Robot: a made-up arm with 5 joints.
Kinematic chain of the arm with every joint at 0, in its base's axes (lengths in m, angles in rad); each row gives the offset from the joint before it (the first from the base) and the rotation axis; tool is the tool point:
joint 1: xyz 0 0 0.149 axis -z
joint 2: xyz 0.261 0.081 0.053 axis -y
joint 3: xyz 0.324 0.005 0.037 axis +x
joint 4: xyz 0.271 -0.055 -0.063 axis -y
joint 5: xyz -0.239 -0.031 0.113 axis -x
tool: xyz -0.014 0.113 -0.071
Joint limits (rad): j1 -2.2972..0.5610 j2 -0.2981..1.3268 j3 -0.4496..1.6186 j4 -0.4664..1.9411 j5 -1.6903..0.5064
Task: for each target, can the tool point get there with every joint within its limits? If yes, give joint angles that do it. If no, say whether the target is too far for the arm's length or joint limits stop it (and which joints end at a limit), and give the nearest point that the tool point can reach.
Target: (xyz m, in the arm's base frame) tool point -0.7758 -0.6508 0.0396
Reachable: no: joint limits stop it (at a limit: joint 1, joint 2, joint 5) | nearest point -0.6972 0.1834 0.0443 | short by 0.838 m
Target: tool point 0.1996 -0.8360 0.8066
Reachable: no: joint limits stop it (at a limit: joint 1, joint 4, joint 5) | nearest point 0.3316 -0.4146 0.6139 | short by 0.482 m
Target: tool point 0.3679 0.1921 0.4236
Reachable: yes | joints -0.2470 1.0896 0.1834 0.7026 -1.4407
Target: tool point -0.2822 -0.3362 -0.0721
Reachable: no: joint limits stop it (at a limit: joint 1, joint 2, joint 5) | nearest point -0.5125 0.2159 -0.0154 | short by 0.601 m
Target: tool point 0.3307 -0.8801 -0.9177
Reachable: no: too far | nearest point 0.4701 -0.4214 -0.2183 | short by 0.848 m
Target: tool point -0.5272 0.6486 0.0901
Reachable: yes | joints -1.8781 0.1557 0.6224 1.5443 -0.4272
